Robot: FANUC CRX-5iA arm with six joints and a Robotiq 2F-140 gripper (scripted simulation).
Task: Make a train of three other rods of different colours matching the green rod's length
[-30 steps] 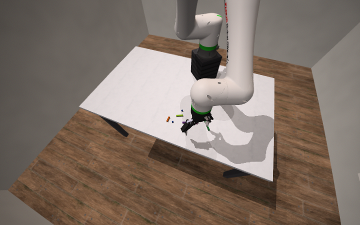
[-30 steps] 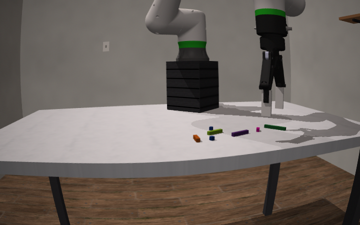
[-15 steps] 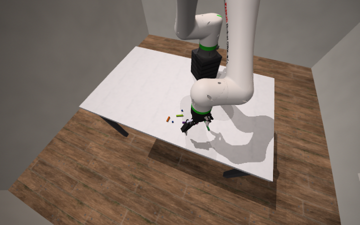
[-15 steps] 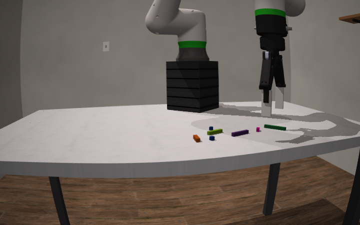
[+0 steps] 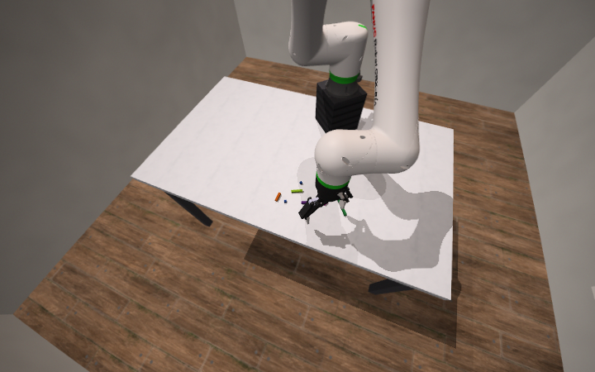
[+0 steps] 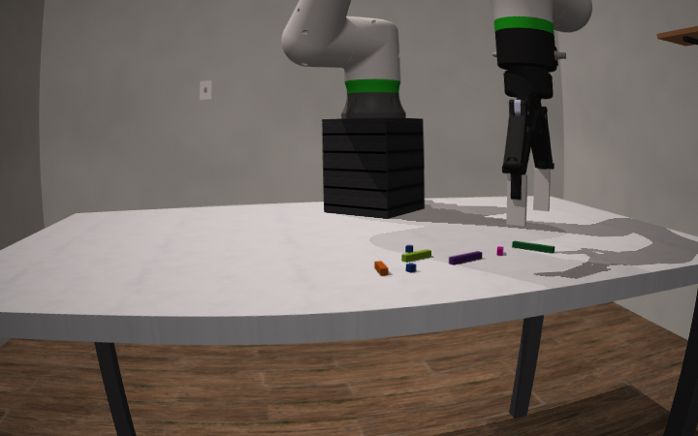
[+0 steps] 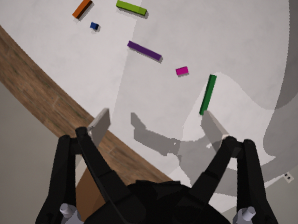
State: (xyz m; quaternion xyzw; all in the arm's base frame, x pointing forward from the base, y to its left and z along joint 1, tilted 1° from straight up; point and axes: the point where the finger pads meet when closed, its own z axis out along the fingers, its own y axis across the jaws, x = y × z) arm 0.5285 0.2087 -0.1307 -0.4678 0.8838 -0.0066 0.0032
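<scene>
Right now the lime rod is 16 cm to the right of my hand, 7 cm below it and 6 cm behind it. Also, from my hand: magenta rod (7 cm below, 7 cm behind, 3 cm to the right); then green rod (9 cm behind, 7 cm below, 4 cm to the left); then purple rod (9 cm to the right, 7 cm below, 3 cm behind).
</scene>
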